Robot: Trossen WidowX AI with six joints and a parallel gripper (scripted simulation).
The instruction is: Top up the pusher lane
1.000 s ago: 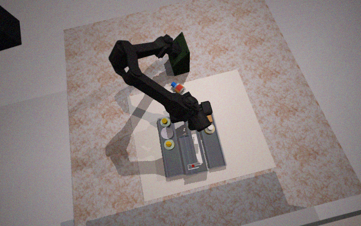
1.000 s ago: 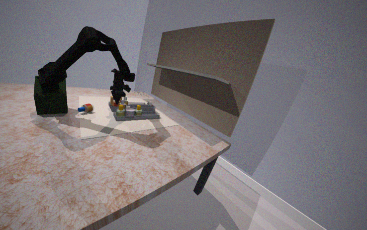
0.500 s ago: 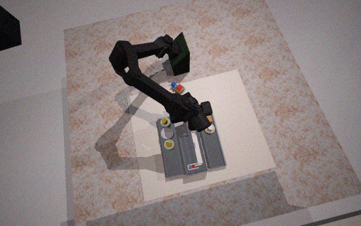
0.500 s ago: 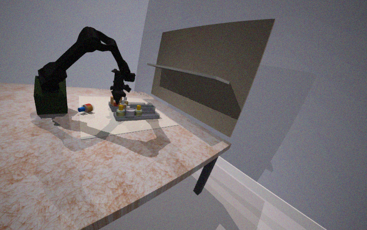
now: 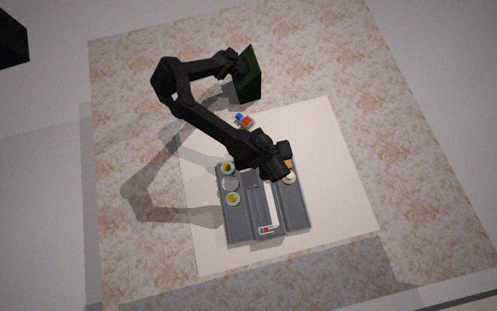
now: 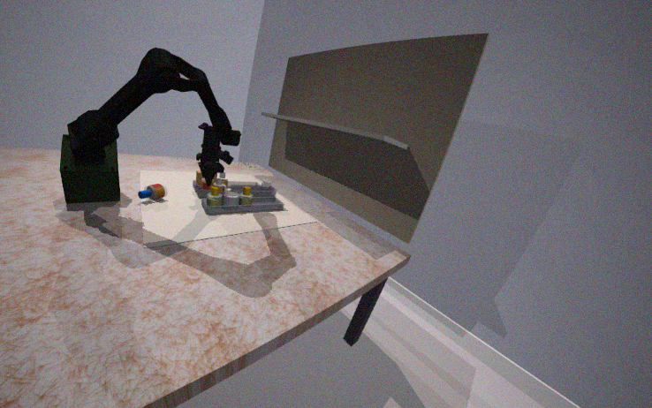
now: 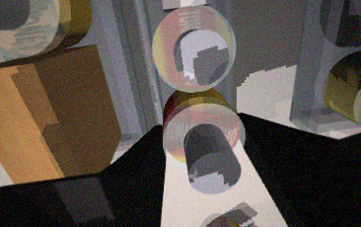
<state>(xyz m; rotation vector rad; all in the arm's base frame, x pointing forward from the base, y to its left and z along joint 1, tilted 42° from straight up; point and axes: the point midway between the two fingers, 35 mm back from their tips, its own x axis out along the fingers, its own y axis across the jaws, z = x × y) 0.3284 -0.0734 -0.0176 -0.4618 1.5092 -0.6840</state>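
Right now the brown box is 20 mm ahead of my gripper tip, 80 mm to the left of it and 10 mm below it. Also, from my gripper tip: pale jar 90 mm ahead, 70 mm to the left; sprung lane 140 mm ahead, 40 mm to the right, 30 mm below; grey disc 40 mm ahead, 130 mm to the right, 20 mm below.
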